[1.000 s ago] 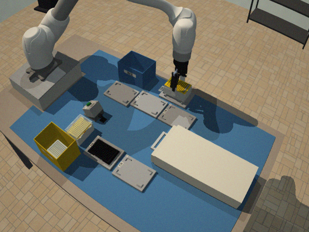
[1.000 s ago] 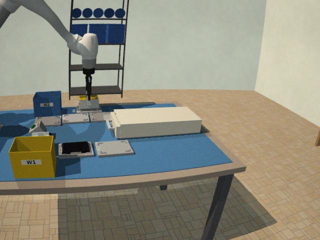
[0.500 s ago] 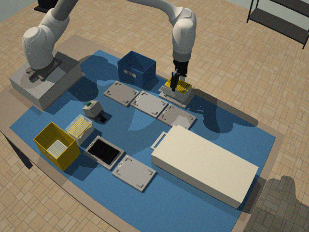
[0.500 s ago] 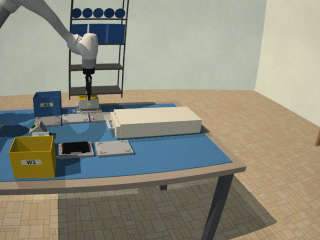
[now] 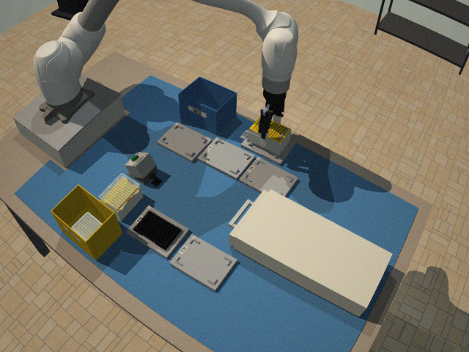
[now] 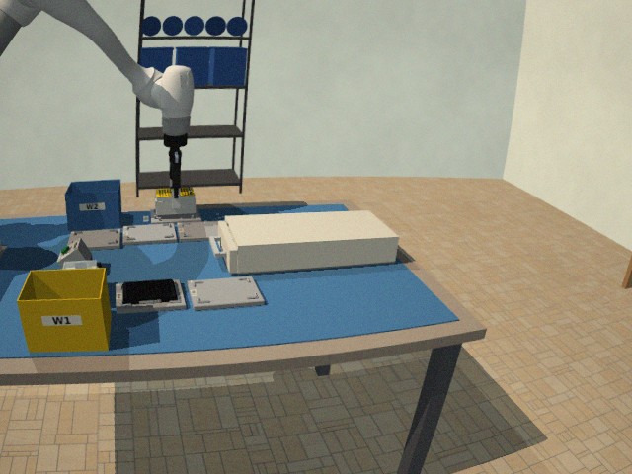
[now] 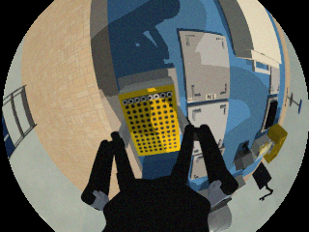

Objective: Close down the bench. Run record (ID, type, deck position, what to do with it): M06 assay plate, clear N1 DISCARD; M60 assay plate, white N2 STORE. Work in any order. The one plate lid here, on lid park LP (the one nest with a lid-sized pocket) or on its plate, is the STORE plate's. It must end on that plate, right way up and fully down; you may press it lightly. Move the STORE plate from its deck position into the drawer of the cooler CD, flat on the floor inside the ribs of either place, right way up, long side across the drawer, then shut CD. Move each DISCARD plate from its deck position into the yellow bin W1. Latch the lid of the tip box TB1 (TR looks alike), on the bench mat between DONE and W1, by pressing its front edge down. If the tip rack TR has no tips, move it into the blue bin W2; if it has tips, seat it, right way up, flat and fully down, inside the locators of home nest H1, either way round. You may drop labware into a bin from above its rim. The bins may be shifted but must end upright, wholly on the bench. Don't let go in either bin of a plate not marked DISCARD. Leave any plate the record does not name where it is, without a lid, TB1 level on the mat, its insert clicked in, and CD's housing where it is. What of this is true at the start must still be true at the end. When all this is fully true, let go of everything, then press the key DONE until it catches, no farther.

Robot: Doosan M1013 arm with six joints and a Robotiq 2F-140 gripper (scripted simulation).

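The tip rack TR is 10 mm behind my hand and 10 mm to the right of it. From my hand the other things lie so: blue bin W2 (270 mm behind, 10 mm to the left, 40 mm below); then cooler CD (270 mm ahead, 340 mm to the right, 40 mm below); then drawer (220 mm ahead, 340 mm to the right, 50 mm below).
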